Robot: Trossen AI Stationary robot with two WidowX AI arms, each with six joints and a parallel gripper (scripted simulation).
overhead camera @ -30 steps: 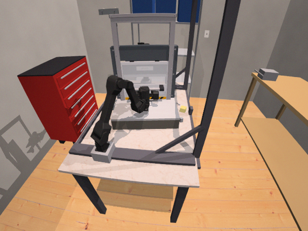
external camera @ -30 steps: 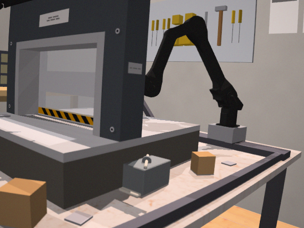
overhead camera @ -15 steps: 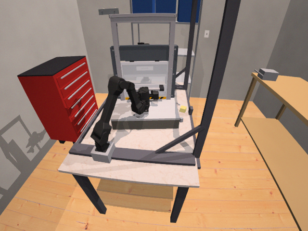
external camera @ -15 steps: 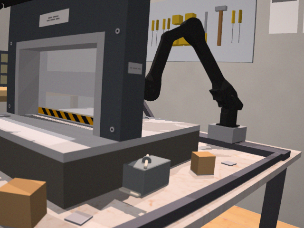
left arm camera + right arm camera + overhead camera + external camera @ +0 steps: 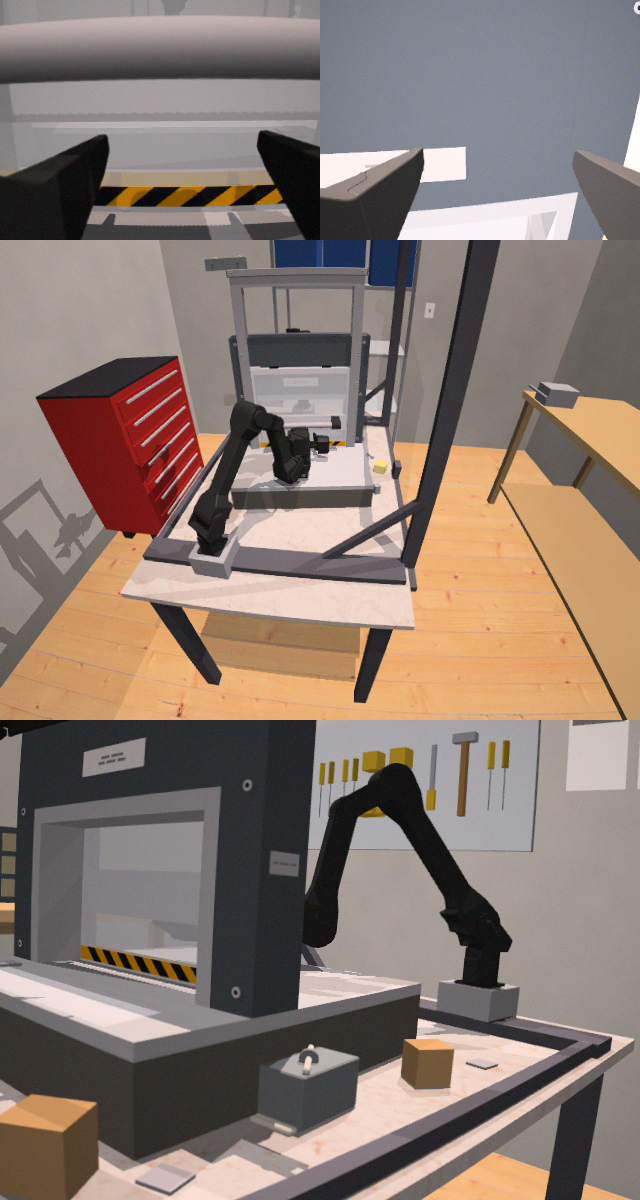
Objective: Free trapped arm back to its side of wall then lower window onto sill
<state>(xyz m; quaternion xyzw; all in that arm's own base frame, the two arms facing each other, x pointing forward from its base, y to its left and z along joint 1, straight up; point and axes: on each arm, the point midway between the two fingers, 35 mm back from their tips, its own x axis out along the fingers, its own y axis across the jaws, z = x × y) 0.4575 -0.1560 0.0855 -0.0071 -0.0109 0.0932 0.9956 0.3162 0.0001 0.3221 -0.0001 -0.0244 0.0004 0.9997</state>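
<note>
Now: left hand 10 mm short of the window sash, 40 mm to the left of it and 90 mm below it. Round my left hand: brown cube 270 mm ahead, 150 mm to the left, 130 mm below; yellow cube 290 mm behind, 80 mm to the right, 140 mm below.
</note>
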